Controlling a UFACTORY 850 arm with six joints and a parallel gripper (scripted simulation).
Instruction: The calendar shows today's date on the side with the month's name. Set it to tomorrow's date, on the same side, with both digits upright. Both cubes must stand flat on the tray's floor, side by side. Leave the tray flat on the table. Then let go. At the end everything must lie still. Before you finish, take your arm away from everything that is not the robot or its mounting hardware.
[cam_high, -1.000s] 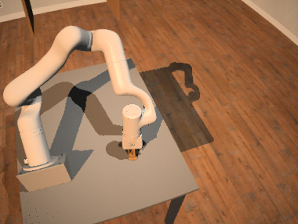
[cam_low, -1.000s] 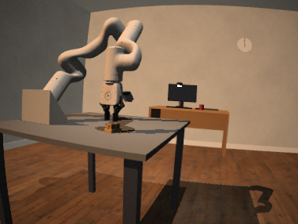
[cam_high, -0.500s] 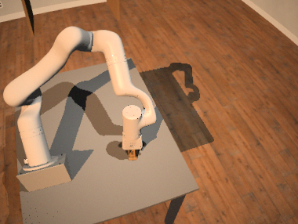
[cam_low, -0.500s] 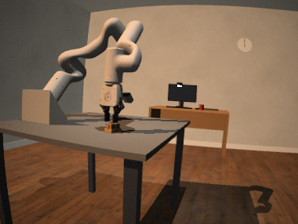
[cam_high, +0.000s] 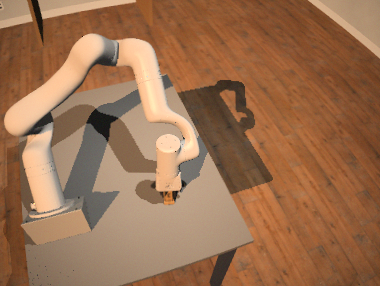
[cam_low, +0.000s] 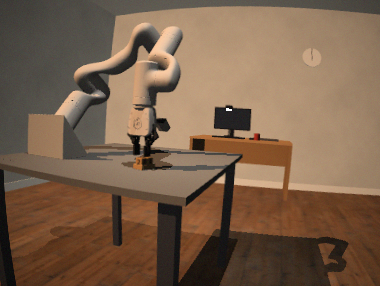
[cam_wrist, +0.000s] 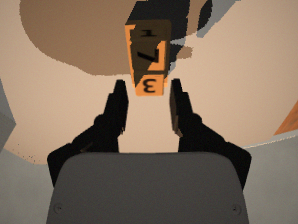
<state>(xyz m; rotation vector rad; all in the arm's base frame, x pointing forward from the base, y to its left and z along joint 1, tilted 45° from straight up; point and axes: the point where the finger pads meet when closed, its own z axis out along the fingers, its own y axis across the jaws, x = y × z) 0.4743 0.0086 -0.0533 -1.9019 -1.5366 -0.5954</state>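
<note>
The orange cube is 40 mm below my hand. Round my hand: calendar cube: 40 mm below, 30 mm to the left, 10 mm ahead; orange tray: 60 mm below, 20 mm to the left.
</note>
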